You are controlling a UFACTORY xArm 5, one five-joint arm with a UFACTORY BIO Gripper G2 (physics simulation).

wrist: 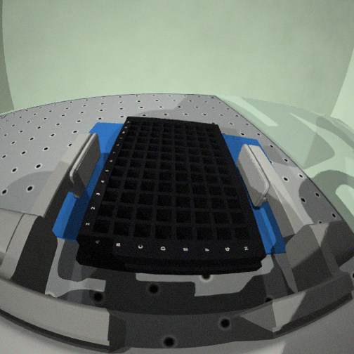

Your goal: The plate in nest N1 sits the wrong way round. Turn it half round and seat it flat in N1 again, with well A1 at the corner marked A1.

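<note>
The black plate [170,182] lies over the blue nest [67,217], its long sides running away from the camera. White letters A to H run left to right along its near short edge, and numbers run up its left side with 1 nearest, so well A1 is at the near left corner. The near end of the plate reaches past the blue. Whether it sits flat cannot be told. A corner mark A1 on the nest does not show. My gripper [170,170] is open, one finger on each long side of the plate, with a gap on both sides.
The nest stands on a grey board with rows of dark holes [60,122]. The board's right edge runs diagonally behind the right finger. A pale green surface lies beyond, with shadows on the right.
</note>
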